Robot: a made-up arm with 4 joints.
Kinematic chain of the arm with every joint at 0, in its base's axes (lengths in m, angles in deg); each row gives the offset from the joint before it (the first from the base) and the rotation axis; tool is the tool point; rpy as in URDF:
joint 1: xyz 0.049 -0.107 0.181 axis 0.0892 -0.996 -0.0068
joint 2: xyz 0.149 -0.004 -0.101 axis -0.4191 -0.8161 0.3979
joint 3: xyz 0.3 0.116 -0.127 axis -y
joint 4: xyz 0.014 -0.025 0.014 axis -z
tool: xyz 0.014 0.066 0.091 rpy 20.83 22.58 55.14
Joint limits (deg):
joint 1: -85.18..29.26
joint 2: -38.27..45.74
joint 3: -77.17..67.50
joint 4: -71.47..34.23
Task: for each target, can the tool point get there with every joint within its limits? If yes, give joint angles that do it. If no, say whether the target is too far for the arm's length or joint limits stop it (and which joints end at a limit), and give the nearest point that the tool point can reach.
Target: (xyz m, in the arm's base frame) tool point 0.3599 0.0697 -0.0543
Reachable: yes | joints -21.46 18.89 32.97 -23.54
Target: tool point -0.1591 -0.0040 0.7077
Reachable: no: joint limits stop it (at a limit: joint 1, joint 2, joint 4) | nearest point 0.3577 0.1257 0.3704 | short by 0.631 m
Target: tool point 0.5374 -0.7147 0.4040
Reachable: no: too far | nearest point 0.5653 -0.0304 0.2189 | short by 0.709 m
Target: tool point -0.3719 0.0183 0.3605
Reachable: no: joint limits stop it (at a limit: joint 1, joint 2, joint 3, joint 4) | nearest point -0.2162 -0.0337 -0.1332 | short by 0.520 m
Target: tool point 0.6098 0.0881 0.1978
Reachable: yes | joints 12.63 19.60 -51.85 15.44
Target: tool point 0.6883 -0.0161 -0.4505
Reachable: no: too far | nearest point 0.4997 -0.0058 -0.2672 | short by 0.263 m
